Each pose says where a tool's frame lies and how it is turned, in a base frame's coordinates. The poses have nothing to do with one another.
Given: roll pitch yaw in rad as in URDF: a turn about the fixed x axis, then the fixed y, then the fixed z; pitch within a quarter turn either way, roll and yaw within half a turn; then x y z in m.
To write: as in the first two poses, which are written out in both.
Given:
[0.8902, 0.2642, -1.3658, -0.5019, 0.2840, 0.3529]
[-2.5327, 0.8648, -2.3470, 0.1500, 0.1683, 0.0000]
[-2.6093, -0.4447, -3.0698, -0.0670, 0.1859, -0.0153]
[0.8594, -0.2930, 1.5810, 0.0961, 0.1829, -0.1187]
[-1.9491, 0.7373, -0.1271, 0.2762, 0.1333, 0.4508]
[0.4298, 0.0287, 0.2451, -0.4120, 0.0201, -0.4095]
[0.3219, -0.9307, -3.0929, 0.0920, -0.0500, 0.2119]
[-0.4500, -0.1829, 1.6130, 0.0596, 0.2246, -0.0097]
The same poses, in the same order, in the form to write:
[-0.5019, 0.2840, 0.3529, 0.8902, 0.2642, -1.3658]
[0.1500, 0.1683, 0.0000, -2.5327, 0.8648, -2.3470]
[-0.0670, 0.1859, -0.0153, -2.6093, -0.4447, -3.0698]
[0.0961, 0.1829, -0.1187, 0.8594, -0.2930, 1.5810]
[0.2762, 0.1333, 0.4508, -1.9491, 0.7373, -0.1271]
[-0.4120, 0.0201, -0.4095, 0.4298, 0.0287, 0.2451]
[0.0920, -0.0500, 0.2119, 0.3219, -0.9307, -3.0929]
[0.0596, 0.2246, -0.0097, -0.4500, -0.1829, 1.6130]

